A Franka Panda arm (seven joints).
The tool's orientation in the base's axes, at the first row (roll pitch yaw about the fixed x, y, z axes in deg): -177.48, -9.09, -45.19
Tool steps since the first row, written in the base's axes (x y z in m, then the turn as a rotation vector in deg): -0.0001, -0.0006, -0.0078, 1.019, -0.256, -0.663; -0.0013, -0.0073, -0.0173, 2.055, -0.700, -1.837; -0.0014, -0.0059, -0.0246, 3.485, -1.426, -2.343; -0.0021, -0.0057, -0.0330, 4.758, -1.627, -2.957; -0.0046, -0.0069, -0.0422, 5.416, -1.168, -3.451; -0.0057, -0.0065, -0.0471, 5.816, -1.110, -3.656; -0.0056, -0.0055, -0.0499, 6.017, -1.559, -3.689; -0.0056, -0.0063, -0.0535, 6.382, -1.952, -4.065; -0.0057, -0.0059, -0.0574, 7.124, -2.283, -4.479
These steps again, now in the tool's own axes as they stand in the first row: -0.0009, 0.0008, 0.0077, 0.784, -0.507, 0.820; 0.0015, 0.0068, 0.0175, 1.630, -0.870, 2.162; -0.0007, 0.0062, 0.0245, 3.054, -1.340, 2.923; -0.0027, 0.0070, 0.0327, 3.984, -2.067, 3.726; -0.0050, 0.0100, 0.0415, 4.042, -2.834, 4.270; -0.0069, 0.0107, 0.0462, 4.247, -3.148, 4.525; -0.0079, 0.0100, 0.0489, 4.697, -2.970, 4.622; -0.0079, 0.0107, 0.0525, 5.167, -2.932, 5.077; -0.0089, 0.0107, 0.0563, 5.849, -3.201, 5.618
